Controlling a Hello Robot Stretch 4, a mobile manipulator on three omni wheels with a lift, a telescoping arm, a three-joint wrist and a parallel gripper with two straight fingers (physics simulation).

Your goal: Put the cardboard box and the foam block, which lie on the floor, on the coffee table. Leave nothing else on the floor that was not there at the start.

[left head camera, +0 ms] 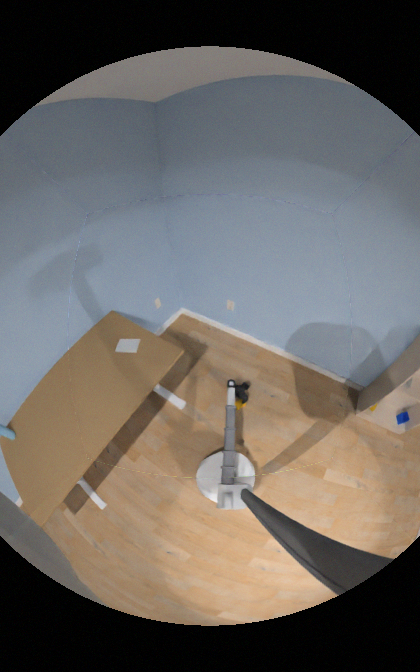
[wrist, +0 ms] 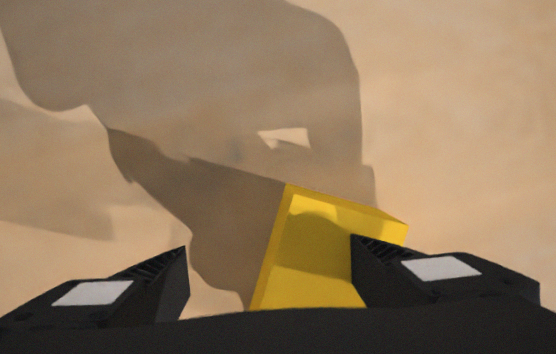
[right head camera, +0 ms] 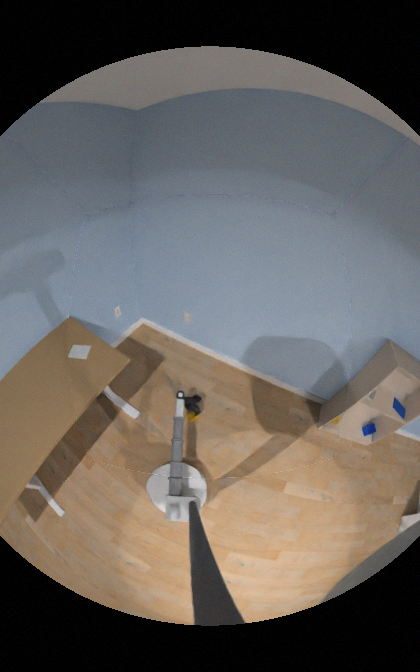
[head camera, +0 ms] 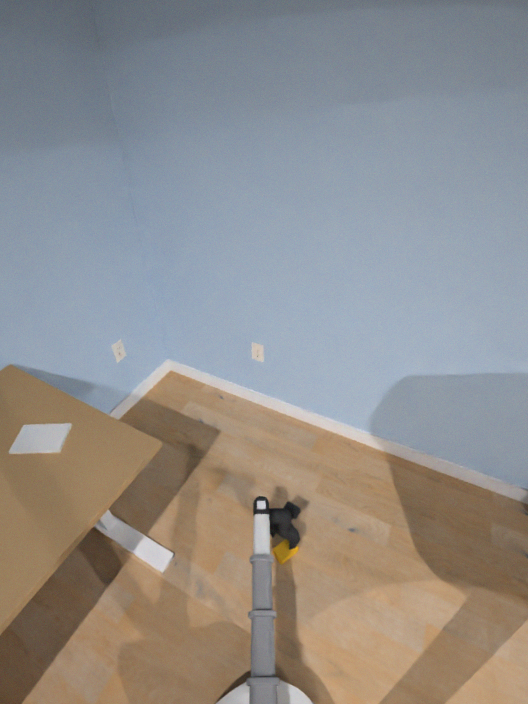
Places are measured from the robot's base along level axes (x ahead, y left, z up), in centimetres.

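Where they show: gripper, fingertip midpoint: (wrist: 269, 264) (head camera: 282, 541).
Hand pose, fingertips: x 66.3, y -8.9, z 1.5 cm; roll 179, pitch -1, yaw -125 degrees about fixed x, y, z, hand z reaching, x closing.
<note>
Things, the pixels of their top centre, and the offset from my fingertips. "spot": a spot on its surface instead. Level surfaces: height alone.
- yellow block at its top centre: (wrist: 325, 296) (head camera: 285, 548) dx -3.0, dy -1.1, dz +0.2 cm
- brown coffee table at its surface level: dz +67.7 cm
- white flat rectangle at a spot on its surface: (head camera: 40, 438) spot: dx +3.4, dy +75.4, dz +68.7 cm
A yellow block (head camera: 284, 552) (left head camera: 240, 404) (right head camera: 193, 416) (wrist: 315, 250), which looks like the foam block, is at floor level below the arm's end. My gripper (head camera: 284, 537) (wrist: 269, 264) is open above it. In the wrist view the block's upper part shows between the fingers, and the right finger overlaps its right side; whether they touch is unclear. The block's near end is hidden by the gripper. The brown coffee table (head camera: 73, 483) (left head camera: 85, 410) (right head camera: 40, 415) with white legs stands at the left. No cardboard box can be made out on the floor.
A white flat rectangle (head camera: 40, 438) (left head camera: 128, 345) (right head camera: 79, 352) lies near the table's far end. A pale shelf unit (left head camera: 392, 376) (right head camera: 357, 382) with blue and yellow things stands at the right. A light-blue object (left head camera: 7, 432) is at the table's left edge. Blue walls meet behind.
</note>
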